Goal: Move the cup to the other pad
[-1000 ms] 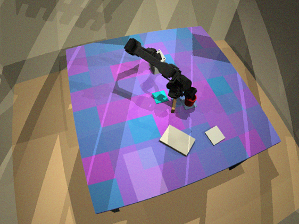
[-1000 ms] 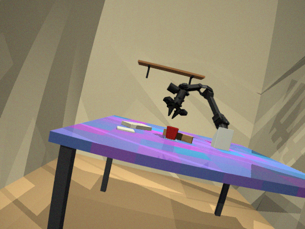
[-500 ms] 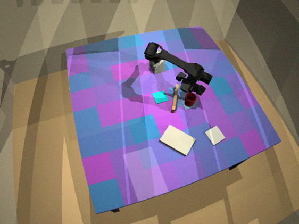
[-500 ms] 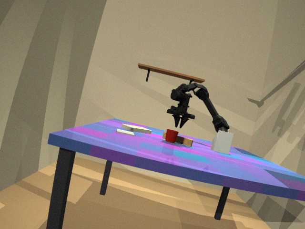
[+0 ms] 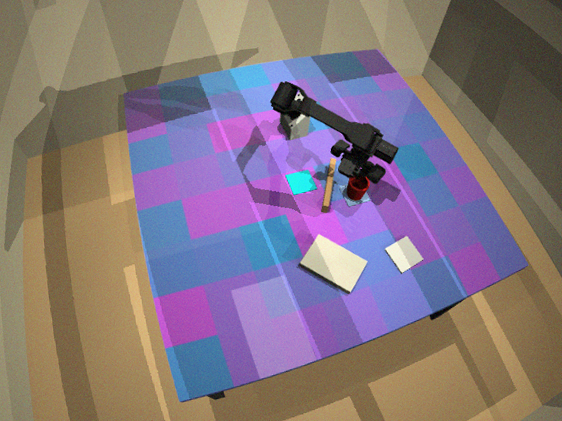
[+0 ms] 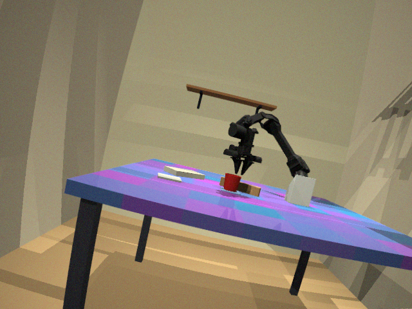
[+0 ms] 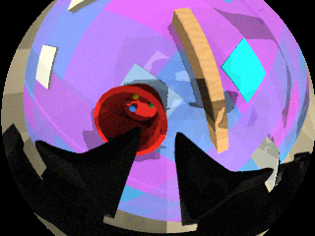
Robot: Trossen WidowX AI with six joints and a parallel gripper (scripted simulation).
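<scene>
Now: the red cup 2 cm ahead of my gripper tip, 1 cm to the left of it and 4 cm below it. The rest, counted from my gripper tip: wooden bar (2 cm behind, 7 cm to the right, 7 cm below); then teal pad (6 cm behind, 16 cm to the right, 9 cm below); then pale blue pad (2 cm ahead, 2 cm to the left, 9 cm below).
</scene>
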